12 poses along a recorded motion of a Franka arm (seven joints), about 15 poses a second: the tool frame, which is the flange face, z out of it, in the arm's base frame.
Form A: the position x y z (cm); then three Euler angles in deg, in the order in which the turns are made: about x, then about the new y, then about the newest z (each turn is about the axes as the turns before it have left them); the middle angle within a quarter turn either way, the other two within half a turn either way.
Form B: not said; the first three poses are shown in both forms.
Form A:
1: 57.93 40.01 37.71 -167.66 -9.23 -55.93
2: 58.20 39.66 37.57 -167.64 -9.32 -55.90
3: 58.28 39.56 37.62 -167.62 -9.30 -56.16
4: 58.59 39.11 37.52 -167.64 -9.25 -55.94
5: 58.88 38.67 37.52 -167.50 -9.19 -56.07
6: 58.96 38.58 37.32 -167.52 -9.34 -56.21
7: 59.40 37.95 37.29 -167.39 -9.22 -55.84
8: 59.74 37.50 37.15 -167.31 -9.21 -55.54
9: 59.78 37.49 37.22 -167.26 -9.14 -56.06
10: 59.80 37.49 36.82 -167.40 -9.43 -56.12
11: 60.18 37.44 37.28 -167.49 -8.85 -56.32
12: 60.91 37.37 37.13 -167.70 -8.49 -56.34
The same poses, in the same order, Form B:
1: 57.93 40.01 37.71 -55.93 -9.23 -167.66
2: 58.20 39.66 37.57 -55.90 -9.32 -167.64
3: 58.28 39.56 37.62 -56.16 -9.30 -167.62
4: 58.59 39.11 37.52 -55.94 -9.25 -167.64
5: 58.88 38.67 37.52 -56.07 -9.19 -167.50
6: 58.96 38.58 37.32 -56.21 -9.34 -167.52
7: 59.40 37.95 37.29 -55.84 -9.22 -167.39
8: 59.74 37.50 37.15 -55.54 -9.21 -167.31
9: 59.78 37.49 37.22 -56.06 -9.14 -167.26
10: 59.80 37.49 36.82 -56.12 -9.43 -167.40
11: 60.18 37.44 37.28 -56.32 -8.85 -167.49
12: 60.91 37.37 37.13 -56.34 -8.49 -167.70
